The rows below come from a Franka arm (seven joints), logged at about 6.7 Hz.
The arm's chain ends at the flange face. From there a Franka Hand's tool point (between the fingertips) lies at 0.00 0.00 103.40 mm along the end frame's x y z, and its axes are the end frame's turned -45 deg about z.
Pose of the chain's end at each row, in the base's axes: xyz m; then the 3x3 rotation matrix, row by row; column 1 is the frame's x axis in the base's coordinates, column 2 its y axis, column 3 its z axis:
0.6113, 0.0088, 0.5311; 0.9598, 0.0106, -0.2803; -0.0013, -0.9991, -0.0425; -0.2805, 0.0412, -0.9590
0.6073, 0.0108, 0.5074; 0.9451, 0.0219, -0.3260; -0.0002, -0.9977, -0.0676; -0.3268, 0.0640, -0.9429
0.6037, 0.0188, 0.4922; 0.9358, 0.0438, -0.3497; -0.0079, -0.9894, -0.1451; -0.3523, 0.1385, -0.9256
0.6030, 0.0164, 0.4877; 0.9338, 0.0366, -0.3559; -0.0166, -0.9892, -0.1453; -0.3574, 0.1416, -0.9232
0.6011, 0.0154, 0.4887; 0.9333, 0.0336, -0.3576; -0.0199, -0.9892, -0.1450; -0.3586, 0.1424, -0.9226
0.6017, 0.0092, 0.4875; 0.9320, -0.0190, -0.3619; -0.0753, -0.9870, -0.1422; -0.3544, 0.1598, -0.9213
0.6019, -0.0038, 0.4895; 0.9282, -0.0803, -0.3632; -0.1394, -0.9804, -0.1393; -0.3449, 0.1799, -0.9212
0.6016, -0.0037, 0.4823; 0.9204, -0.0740, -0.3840; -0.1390, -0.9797, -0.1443; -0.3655, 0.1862, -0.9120
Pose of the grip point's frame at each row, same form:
0.5823, 0.0044, 0.4319; 0.6712, 0.6862, -0.2803; 0.7056, -0.7074, -0.0425; -0.2275, -0.1692, -0.9590
0.5736, 0.0038, 0.4099; 0.6528, 0.6838, -0.3260; 0.7053, -0.7056, -0.0676; -0.2763, -0.1858, -0.9429
0.5675, 0.0038, 0.3965; 0.6307, 0.6927, -0.3497; 0.6940, -0.7052, -0.1451; -0.3470, -0.1512, -0.9256
0.5662, 0.0014, 0.3922; 0.6344, 0.6862, -0.3559; 0.6877, -0.7112, -0.1453; -0.3528, -0.1526, -0.9232
0.5641, 0.0004, 0.3933; 0.6362, 0.6837, -0.3576; 0.6854, -0.7135, -0.1450; -0.3543, -0.1529, -0.9226
0.5643, -0.0055, 0.3922; 0.6725, 0.6456, -0.3619; 0.6447, -0.7512, -0.1422; -0.3636, -0.1376, -0.9213
0.5643, -0.0182, 0.3942; 0.7131, 0.5996, -0.3632; 0.5947, -0.7918, -0.1393; -0.3711, -0.1167, -0.9212
0.5619, -0.0186, 0.3880; 0.7031, 0.5985, -0.3840; 0.5945, -0.7910, -0.1443; -0.3901, -0.1268, -0.9120

